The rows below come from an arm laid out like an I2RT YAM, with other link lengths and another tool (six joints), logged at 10 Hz.
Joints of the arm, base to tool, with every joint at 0 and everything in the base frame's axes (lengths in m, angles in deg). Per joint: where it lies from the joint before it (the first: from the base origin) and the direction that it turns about. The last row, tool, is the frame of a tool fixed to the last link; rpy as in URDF.
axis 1: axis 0 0 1 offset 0 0 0.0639
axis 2: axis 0 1 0 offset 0.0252 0.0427 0.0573
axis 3: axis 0 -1 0 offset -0.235 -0.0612 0
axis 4: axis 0 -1 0 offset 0.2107 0.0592 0.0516
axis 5: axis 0 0 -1 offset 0.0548 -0.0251 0.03
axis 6: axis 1 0 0 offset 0.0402 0 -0.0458
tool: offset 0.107 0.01 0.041 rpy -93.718 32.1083 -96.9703
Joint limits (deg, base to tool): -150..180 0..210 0..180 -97..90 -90..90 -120..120
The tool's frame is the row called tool.
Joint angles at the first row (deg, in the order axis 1, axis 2, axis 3, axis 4, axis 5, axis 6):
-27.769 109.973 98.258 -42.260 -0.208 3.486
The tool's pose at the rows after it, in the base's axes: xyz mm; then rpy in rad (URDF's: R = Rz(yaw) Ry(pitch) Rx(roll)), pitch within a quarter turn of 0, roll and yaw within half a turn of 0:
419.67, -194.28, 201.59, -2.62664, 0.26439, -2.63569
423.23, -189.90, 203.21, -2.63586, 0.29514, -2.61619
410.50, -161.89, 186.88, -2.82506, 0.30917, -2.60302
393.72, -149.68, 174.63, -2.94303, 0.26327, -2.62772
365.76, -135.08, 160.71, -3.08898, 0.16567, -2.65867
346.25, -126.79, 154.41, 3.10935, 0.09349, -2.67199
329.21, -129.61, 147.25, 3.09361, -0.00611, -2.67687
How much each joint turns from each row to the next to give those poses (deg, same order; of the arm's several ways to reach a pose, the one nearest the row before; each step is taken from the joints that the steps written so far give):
0.000 0.000 -0.002 0.001 0.001 0.000
0.000 -0.001 0.001 0.523 -2.164 0.022
0.044 0.002 0.023 -8.414 -7.278 -0.043
-0.044 0.022 -0.022 -6.842 -1.334 0.021
0.022 -0.001 -0.001 -9.901 0.109 -0.021
-0.023 0.000 0.001 -6.317 0.634 0.021
0.002 0.000 -0.677 -3.367 4.131 0.023

